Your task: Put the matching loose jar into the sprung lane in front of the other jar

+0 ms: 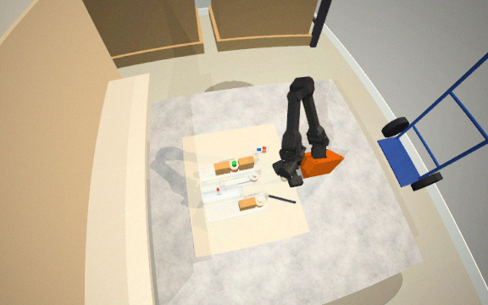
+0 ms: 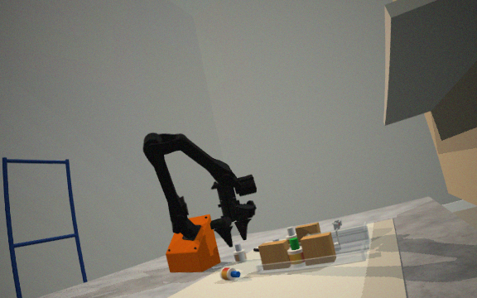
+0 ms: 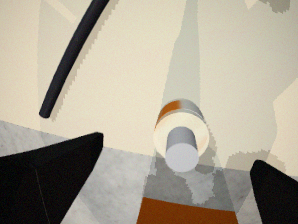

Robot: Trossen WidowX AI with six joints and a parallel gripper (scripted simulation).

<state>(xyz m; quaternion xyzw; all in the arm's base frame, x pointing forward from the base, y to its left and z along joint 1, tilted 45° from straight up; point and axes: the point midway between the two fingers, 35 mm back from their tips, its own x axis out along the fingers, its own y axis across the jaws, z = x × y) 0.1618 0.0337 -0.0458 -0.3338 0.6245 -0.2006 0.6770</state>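
The black pen lies 11 cm to the left of my gripper tip, 6 cm below it and 2 cm ahead of it. Round my gripper tip: pusher plate: 26 cm ahead, 4 cm to the left, 2 cm below.
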